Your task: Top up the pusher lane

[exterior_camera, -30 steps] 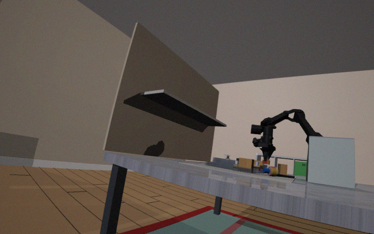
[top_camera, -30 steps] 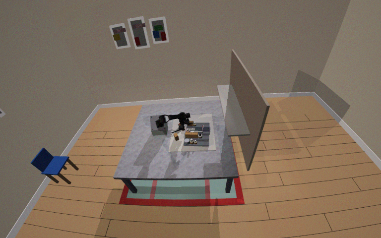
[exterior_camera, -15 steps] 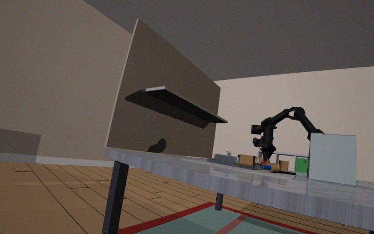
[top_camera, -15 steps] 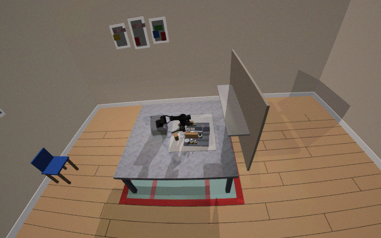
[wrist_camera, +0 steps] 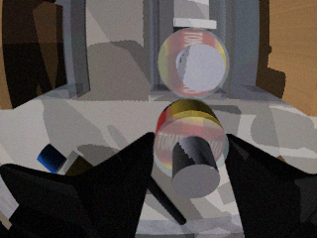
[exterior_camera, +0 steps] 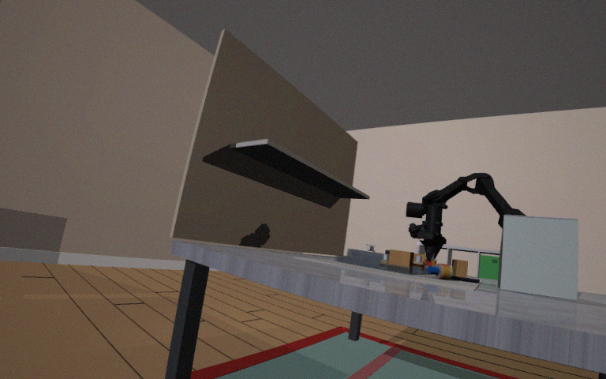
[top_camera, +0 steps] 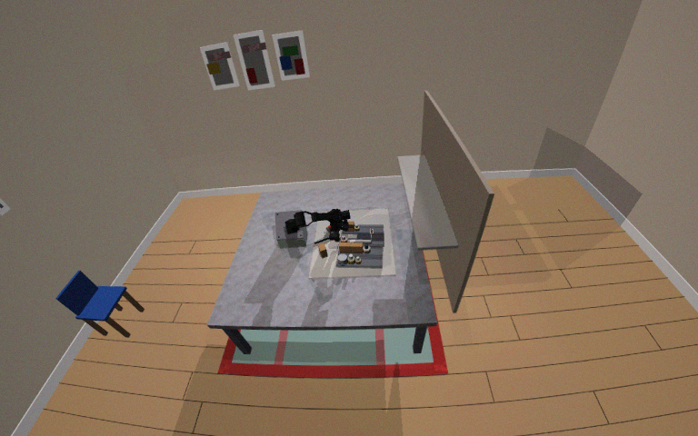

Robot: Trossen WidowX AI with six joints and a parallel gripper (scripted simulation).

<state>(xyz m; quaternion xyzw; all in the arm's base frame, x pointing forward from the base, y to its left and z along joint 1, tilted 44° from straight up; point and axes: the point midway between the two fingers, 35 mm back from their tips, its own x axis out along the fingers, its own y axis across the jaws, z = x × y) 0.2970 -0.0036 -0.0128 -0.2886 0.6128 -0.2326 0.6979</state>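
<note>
My gripper tip is 100 mm past the thin black rod, 20 mm to the right of it and 40 mm above it. The rest, counted from my gripper tip: brown box (80 mm behind, 110 mm to the right, 20 mm below); shelf (550 mm ahead, 90 mm to the left, 320 mm above).
</note>
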